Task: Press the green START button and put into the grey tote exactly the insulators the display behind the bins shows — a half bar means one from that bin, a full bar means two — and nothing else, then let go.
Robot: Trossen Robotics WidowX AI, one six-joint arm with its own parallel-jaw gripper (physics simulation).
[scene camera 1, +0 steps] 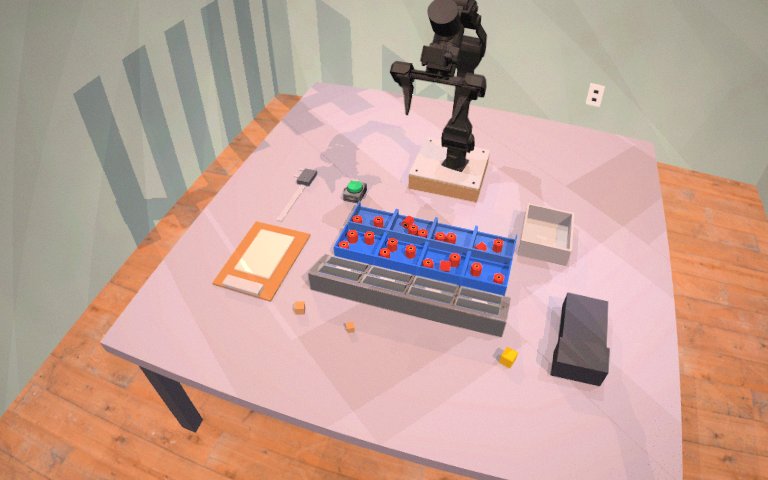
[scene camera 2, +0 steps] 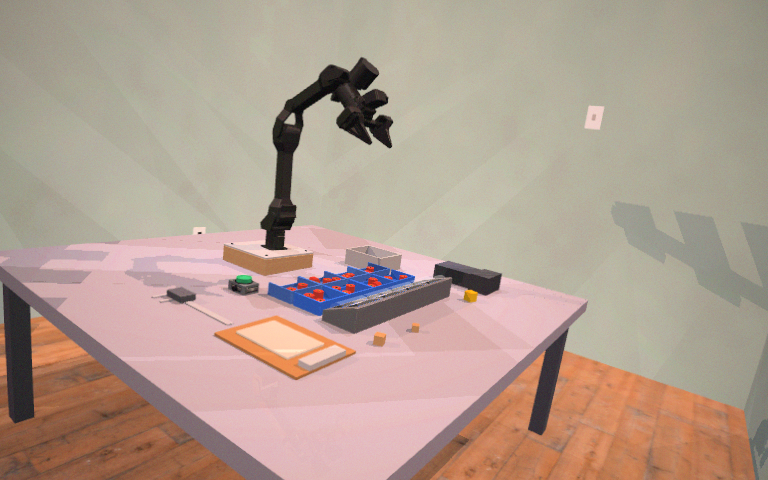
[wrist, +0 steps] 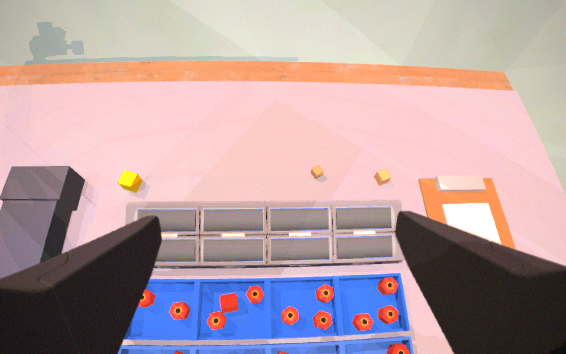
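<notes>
My gripper (scene camera 1: 431, 120) (scene camera 2: 380, 144) (wrist: 280, 225) is open and empty, high above the table behind the bins. The green START button (scene camera 1: 355, 186) (scene camera 2: 244, 279) stands left of the bins in scene camera 1. Blue bins (scene camera 1: 362, 258) (scene camera 2: 294, 301) (wrist: 245, 330), in two rows of four, hold red insulators (scene camera 1: 410, 250) (scene camera 2: 318, 294) (wrist: 322, 320); a red block (scene camera 1: 445, 265) (wrist: 228, 302) lies in one front-row bin. The display (scene camera 1: 407, 304) (scene camera 2: 396, 305) (wrist: 233, 220) has grey windows with short pale marks between its two rows; no lit bars can be made out. The grey tote (scene camera 1: 543, 251) (scene camera 2: 362, 259) looks empty.
A black box (scene camera 1: 583, 339) (scene camera 2: 467, 276) (wrist: 30, 225) and a yellow cube (scene camera 1: 508, 357) (scene camera 2: 470, 296) (wrist: 130, 180) lie near the display's right end in scene camera 1. An orange clipboard (scene camera 1: 300, 243) (scene camera 2: 226, 335), two small orange cubes and a dark grey object (scene camera 1: 306, 177) lie further left.
</notes>
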